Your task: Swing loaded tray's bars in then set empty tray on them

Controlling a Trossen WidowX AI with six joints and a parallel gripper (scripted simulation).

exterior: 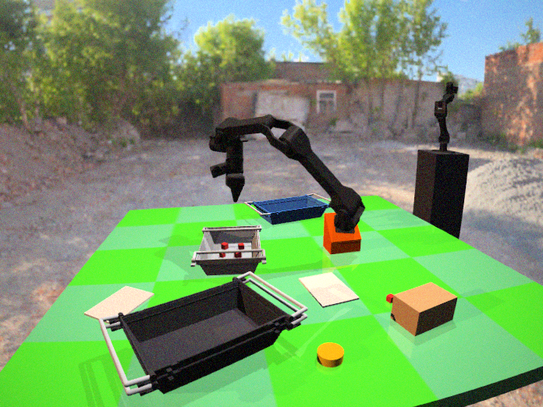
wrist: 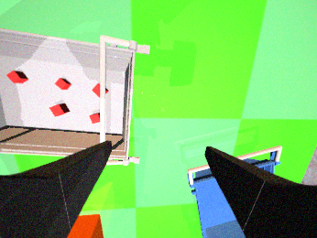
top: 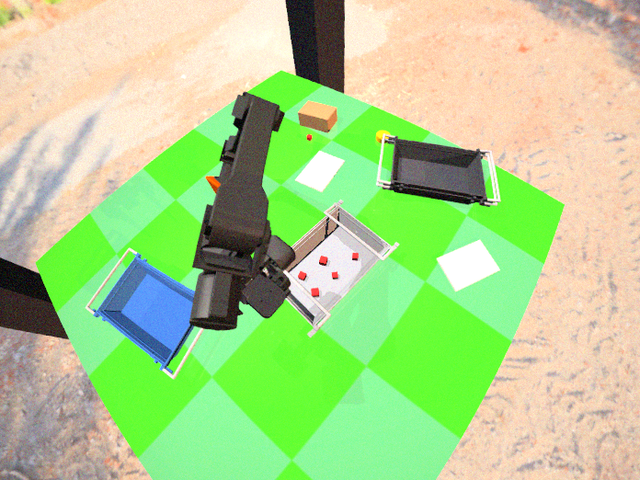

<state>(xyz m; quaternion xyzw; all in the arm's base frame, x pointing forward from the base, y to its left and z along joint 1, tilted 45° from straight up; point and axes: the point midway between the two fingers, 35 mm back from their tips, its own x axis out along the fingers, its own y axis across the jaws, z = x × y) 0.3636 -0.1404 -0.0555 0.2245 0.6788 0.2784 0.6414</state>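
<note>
My gripper tip is 220 mm past the blue tray, 230 mm to the left of it and 110 mm above it. Round my gripper tip: cardboard box: 420 mm behind, 570 mm to the left, 120 mm below; yellow disc: 190 mm behind, 660 mm to the left, 140 mm below.
</note>
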